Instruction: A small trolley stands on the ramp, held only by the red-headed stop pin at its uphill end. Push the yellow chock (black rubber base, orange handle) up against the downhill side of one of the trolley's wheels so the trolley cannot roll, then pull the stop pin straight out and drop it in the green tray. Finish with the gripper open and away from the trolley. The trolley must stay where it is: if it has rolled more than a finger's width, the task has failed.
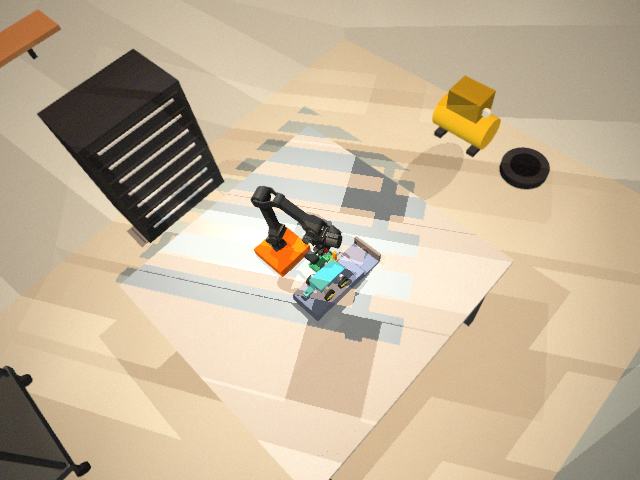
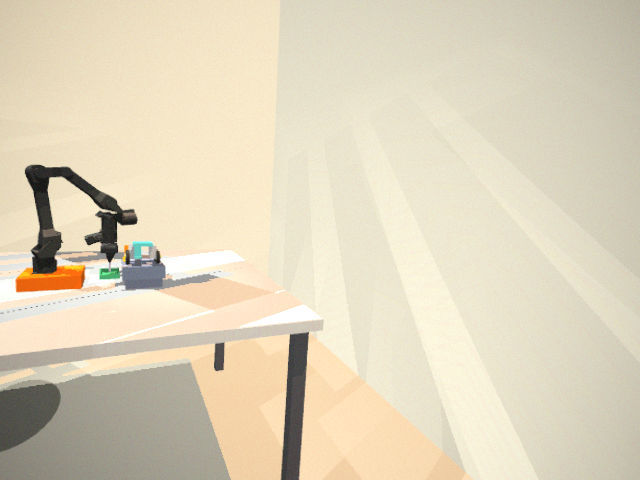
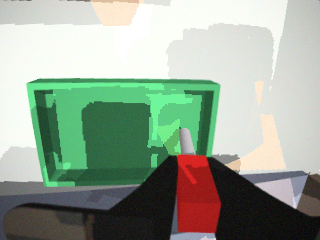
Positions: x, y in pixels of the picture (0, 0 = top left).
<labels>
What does the gripper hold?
A stop pin.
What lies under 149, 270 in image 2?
A grey-blue ramp.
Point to a teal trolley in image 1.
328, 271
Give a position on a grey-blue ramp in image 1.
316, 305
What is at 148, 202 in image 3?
The gripper.
</labels>
